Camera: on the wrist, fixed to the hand. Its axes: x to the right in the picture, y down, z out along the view.
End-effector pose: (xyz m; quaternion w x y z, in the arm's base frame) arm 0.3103 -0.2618 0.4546 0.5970 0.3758 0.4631 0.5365
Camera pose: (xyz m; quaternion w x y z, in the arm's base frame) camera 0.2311 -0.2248 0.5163 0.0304 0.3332 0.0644 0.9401
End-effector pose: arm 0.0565 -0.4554 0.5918 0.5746 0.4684 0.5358 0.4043
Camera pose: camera 0.0067 -0.4024 0.6703 0.1097 0.4761 0.0749 0.8693
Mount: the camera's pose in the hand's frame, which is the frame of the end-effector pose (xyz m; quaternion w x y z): 0.0277 0.0868 -0.0561 0.6776 -0.2133 0.1989 0.6751
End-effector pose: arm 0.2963 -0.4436 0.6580 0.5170 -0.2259 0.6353 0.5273
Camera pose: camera 0.1905 -0.4575 0.6660 0.1802 -0.0607 -0.5734 -0.7969
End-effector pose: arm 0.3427 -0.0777 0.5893 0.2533 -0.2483 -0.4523 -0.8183
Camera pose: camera 0.3675 -0.1717 0.6340 0.7611 -0.3649 0.0861 -0.5293
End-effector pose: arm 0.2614 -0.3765 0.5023 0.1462 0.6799 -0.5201 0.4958
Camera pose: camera 0.1572 -0.3881 0.5238 0.0128 -0.0202 -0.8881 0.4590
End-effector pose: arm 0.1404 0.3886 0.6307 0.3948 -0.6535 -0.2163 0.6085
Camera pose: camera 0.1820 0.3439 0.5428 0.2397 0.7941 -0.2434 -0.5027
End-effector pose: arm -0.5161 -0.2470 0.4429 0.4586 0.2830 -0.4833 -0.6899
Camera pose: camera -0.4498 -0.3047 0.5039 0.9330 -0.0951 -0.2802 -0.2047
